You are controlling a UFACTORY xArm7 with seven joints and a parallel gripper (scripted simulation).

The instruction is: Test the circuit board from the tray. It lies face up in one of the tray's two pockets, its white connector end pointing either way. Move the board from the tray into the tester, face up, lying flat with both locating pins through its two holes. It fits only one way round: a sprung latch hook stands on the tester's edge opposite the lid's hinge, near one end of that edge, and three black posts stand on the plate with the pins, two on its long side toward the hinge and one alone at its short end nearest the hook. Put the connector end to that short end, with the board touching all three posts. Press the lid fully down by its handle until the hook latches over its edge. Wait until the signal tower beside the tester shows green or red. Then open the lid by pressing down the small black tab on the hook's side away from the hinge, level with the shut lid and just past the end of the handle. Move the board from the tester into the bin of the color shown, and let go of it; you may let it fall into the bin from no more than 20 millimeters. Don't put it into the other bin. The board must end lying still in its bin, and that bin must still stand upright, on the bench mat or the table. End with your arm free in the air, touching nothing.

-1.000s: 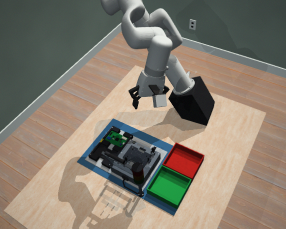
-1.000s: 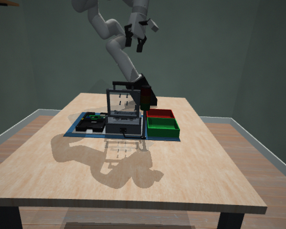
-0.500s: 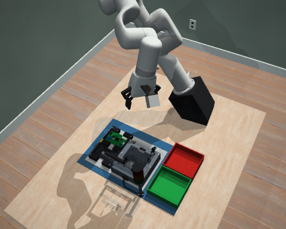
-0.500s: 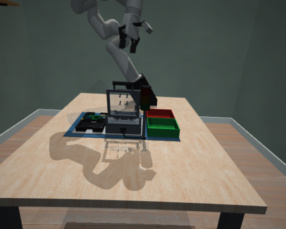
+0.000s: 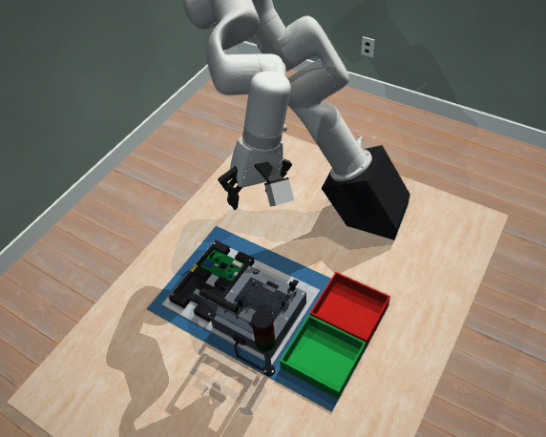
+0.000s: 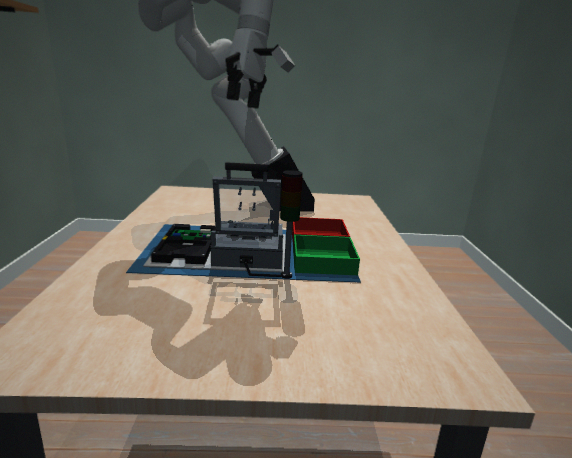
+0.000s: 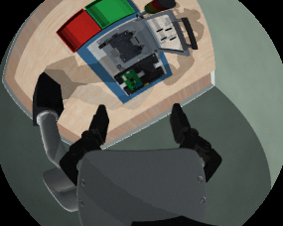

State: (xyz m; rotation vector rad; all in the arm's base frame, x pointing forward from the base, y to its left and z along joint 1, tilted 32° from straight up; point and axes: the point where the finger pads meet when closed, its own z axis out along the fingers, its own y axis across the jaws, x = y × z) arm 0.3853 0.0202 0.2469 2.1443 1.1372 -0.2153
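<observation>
Right now my hand is 4 cm past the green circuit board, 14 cm to the left of it and 37 cm above it. The rest, counted from my hand: clear lid (17 cm ahead, 21 cm below); then tester plate (5 cm ahead, 2 cm to the left, 32 cm below); then red bin (3 cm behind, 23 cm to the left, 38 cm below).
</observation>
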